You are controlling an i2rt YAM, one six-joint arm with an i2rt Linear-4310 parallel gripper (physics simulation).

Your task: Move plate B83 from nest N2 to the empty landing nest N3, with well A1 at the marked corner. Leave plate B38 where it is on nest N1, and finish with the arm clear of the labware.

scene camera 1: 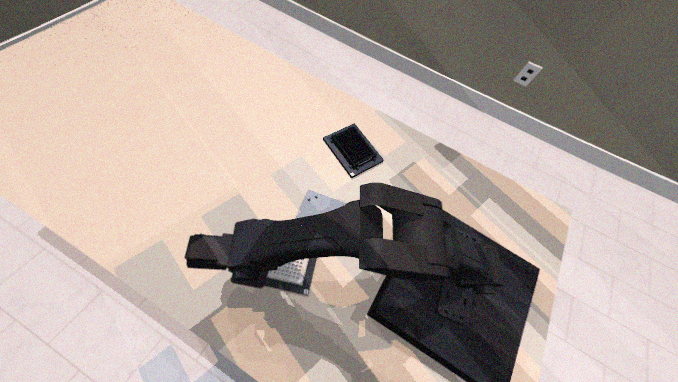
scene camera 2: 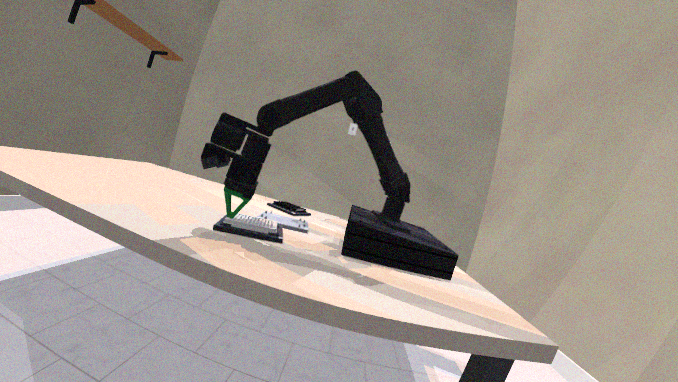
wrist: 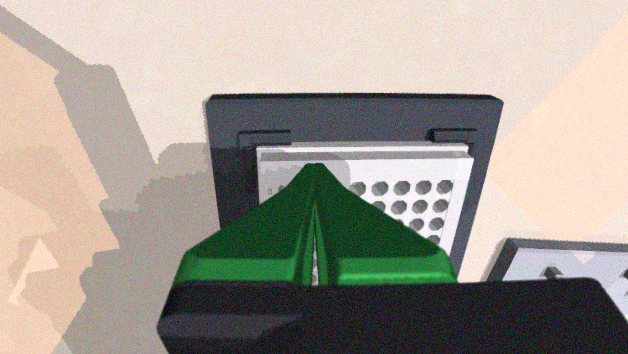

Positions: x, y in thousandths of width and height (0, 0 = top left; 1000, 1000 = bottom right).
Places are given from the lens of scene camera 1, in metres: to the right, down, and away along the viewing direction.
grey plate with pegs (scene camera 1: 464, 533): -0.07, 0.03, 0.77
